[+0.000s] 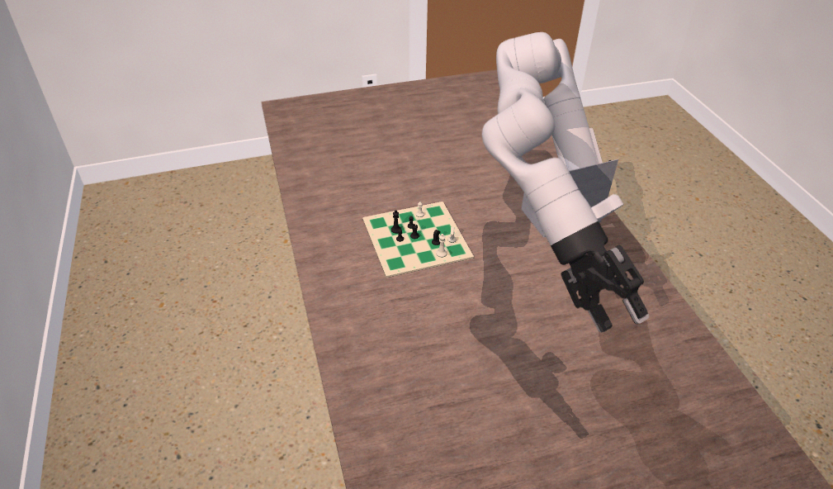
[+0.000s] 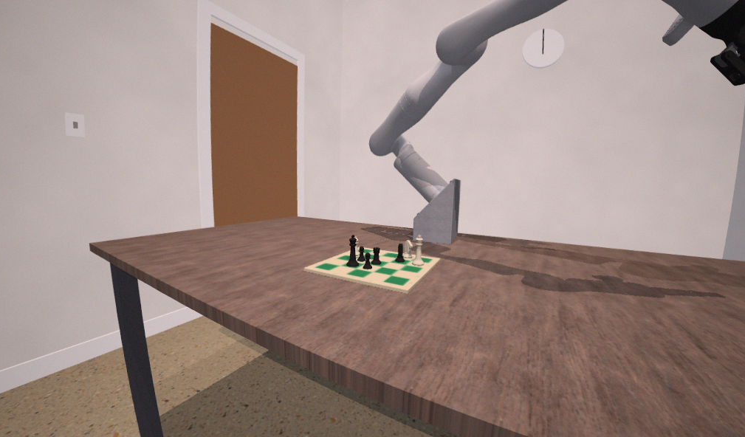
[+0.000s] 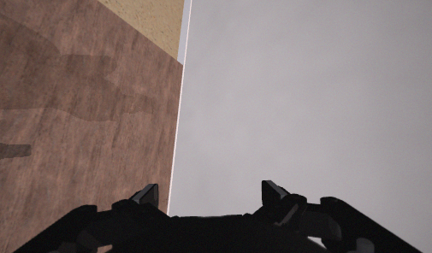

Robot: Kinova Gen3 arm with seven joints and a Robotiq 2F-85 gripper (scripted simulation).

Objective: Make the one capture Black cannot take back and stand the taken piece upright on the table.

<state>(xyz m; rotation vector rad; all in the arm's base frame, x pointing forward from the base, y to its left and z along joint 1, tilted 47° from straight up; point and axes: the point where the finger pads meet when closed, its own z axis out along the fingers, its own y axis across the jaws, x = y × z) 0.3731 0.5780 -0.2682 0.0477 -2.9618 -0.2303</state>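
The white pawn lies 72 cm to the right of my hand and 35 cm below it. Also, from my hand: cream chessboard: 4 cm ahead, 65 cm to the right, 38 cm below; black king: 8 cm ahead, 69 cm to the right, 34 cm below.
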